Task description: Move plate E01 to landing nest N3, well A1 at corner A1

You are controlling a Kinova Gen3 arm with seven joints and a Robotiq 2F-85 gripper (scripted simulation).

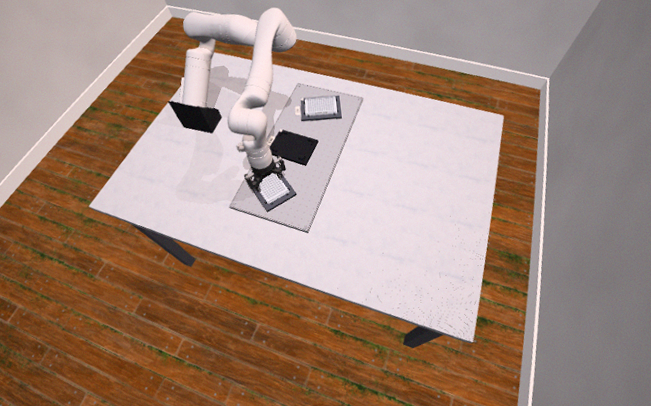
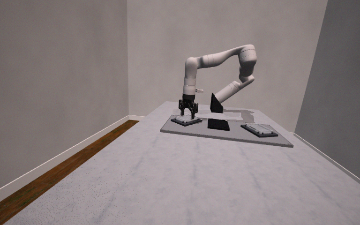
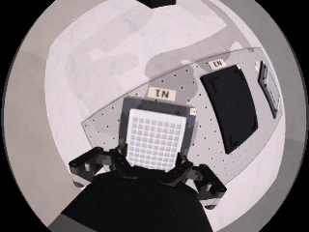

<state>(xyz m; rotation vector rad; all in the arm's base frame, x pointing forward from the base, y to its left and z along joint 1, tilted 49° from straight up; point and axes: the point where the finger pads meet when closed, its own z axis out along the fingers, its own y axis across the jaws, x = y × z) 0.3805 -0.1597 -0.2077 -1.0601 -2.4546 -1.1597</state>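
Now: hand 30 mm above the nest N1. The rest, counted from my hand: landing nest N3: 190 mm to the left, 40 mm ahead, 30 mm below.
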